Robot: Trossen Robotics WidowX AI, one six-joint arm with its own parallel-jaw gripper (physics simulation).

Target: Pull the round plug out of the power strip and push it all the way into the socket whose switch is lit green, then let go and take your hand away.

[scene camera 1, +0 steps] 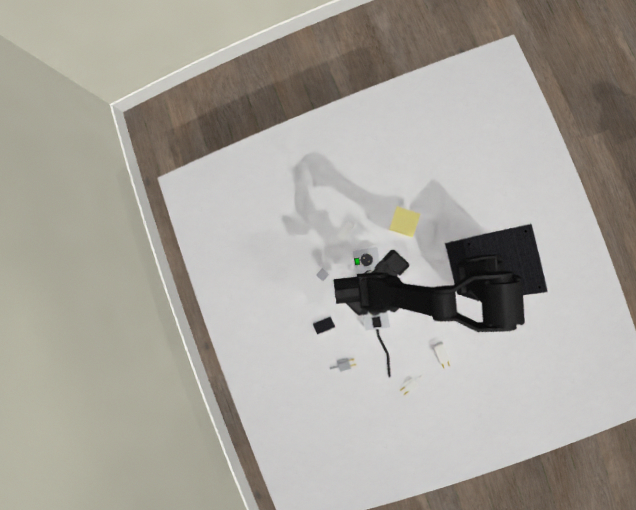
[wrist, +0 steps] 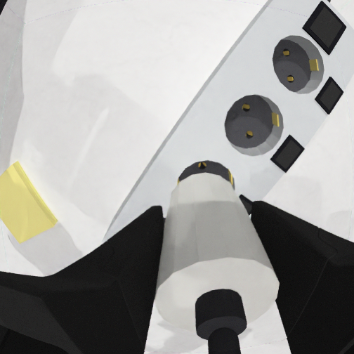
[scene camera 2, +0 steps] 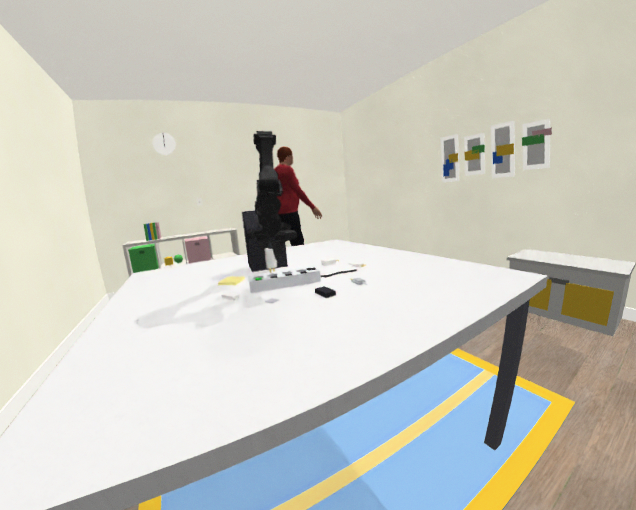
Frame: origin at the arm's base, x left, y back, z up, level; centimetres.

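Seen in the pictures: gripper, between the fingertips: (scene camera 2: pixel 273 259); arm's base, origin of its link: (scene camera 1: pixel 490 269).
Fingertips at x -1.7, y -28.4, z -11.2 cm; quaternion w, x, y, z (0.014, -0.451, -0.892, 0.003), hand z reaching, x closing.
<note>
Offsets run from my fingertips to a thing's top centre. "spot": to the spot under its first point.
The round white plug @(dx -0.7, dy -0.5, dz +5.1 cm) (scene camera 2: pixel 271 257) (wrist: pixel 215 240) is upright between the fingers of my gripper (scene camera 2: pixel 270 262) (wrist: pixel 207 213), which is shut on it. Its black cord end points toward the wrist camera. The plug is out and held above the power strip @(dx +2.9, dy -1.1, dz -5.0 cm) (scene camera 1: pixel 384 321) (scene camera 2: pixel 286 282) (wrist: pixel 202 135); its pins show just over the strip in scene camera 2. A dark socket shows partly behind the plug in the wrist view. The green switch @(spot: dx -6.0, dy -4.1, dz -4.9 cm) (scene camera 1: pixel 356 261) (scene camera 2: pixel 258 278) is lit at one end of the strip, beside a round socket @(spot: dx -6.1, dy -0.9, dz -6.9 cm) (scene camera 1: pixel 366 259). The arm hides the strip's middle in scene camera 1.
A yellow note @(dx -15.5, dy +12.9, dz -8.1 cm) (scene camera 1: pixel 405 221) (scene camera 2: pixel 231 280) (wrist: pixel 25 205) lies near the strip's green end. A black block @(dx +12.1, dy -17.6, dz -7.7 cm) (scene camera 1: pixel 323 325) (scene camera 2: pixel 324 291), a grey plug @(dx +25.3, dy -12.5, dz -7.8 cm) (scene camera 1: pixel 344 364) (scene camera 2: pixel 358 281), a white plug @(dx +27.3, dy +17.0, dz -7.0 cm) (scene camera 1: pixel 439 353) (scene camera 2: pixel 329 261) and the strip's black cable @(spot: dx +24.6, dy +0.7, dz -8.4 cm) (scene camera 1: pixel 388 355) (scene camera 2: pixel 339 273) lie around it.
</note>
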